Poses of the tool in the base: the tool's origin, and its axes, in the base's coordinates. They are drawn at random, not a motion.
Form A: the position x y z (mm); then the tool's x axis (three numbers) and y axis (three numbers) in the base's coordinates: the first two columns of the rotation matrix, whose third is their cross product.
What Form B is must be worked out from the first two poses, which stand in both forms.
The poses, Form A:
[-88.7 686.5 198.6 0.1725 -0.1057 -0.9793 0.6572 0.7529 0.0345]
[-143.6 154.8 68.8 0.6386 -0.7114 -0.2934 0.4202 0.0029 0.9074]
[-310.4 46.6 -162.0 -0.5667 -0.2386 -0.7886 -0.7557 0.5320 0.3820]
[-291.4 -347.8 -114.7 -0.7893 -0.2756 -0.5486 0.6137 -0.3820 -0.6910]
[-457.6 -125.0 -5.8 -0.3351 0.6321 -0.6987 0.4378 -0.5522 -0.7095]
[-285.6 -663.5 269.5 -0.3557 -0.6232 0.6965 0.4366 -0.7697 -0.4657]
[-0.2 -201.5 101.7 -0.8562 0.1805 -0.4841 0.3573 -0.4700 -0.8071]
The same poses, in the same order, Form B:
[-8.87 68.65 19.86 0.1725 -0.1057 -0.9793 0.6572 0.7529 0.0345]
[-14.36 15.48 6.88 0.6386 -0.7114 -0.2934 0.4202 0.0029 0.9074]
[-31.04 4.66 -16.20 -0.5667 -0.2386 -0.7886 -0.7557 0.5320 0.3820]
[-29.14 -34.78 -11.47 -0.7893 -0.2756 -0.5486 0.6137 -0.3820 -0.6910]
[-45.76 -12.50 -0.58 -0.3351 0.6321 -0.6987 0.4378 -0.5522 -0.7095]
[-28.56 -66.35 26.95 -0.3557 -0.6232 0.6965 0.4366 -0.7697 -0.4657]
[-0.02 -20.15 10.17 -0.8562 0.1805 -0.4841 0.3573 -0.4700 -0.8071]

